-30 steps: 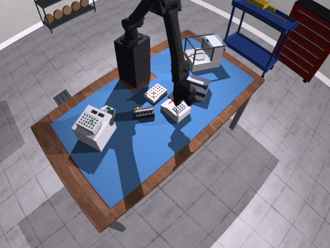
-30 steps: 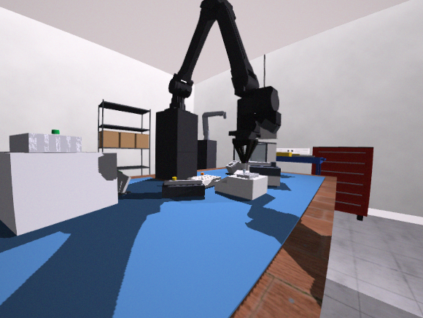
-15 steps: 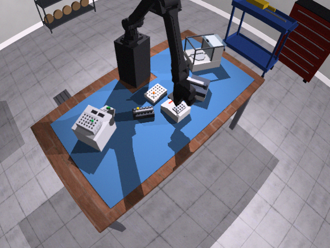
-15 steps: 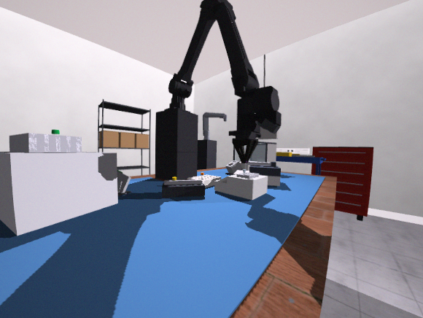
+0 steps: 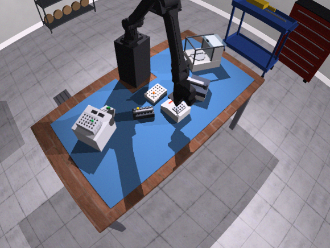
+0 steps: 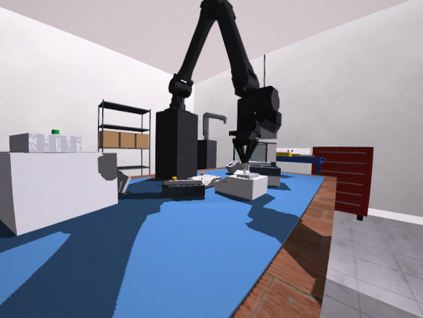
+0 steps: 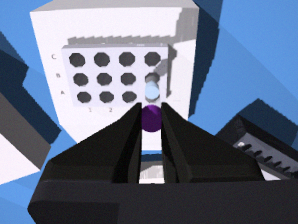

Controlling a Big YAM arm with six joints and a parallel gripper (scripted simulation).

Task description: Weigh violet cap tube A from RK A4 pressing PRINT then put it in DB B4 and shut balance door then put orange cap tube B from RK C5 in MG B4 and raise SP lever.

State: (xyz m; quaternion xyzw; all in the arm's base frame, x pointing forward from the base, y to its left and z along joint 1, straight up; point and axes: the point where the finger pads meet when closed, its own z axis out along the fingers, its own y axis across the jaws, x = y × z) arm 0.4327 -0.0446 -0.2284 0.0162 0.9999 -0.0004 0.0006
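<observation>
Now: hand 20 mm above the violet-capped tube. From my hand the other things lie so: magnet block MG: 140 mm behind, 140 mm to the right, 90 mm below; then tube rack RK: 210 mm behind, 30 mm to the left, 100 mm below; then dry block: 30 mm behind, 30 mm to the left, 80 mm below.
</observation>
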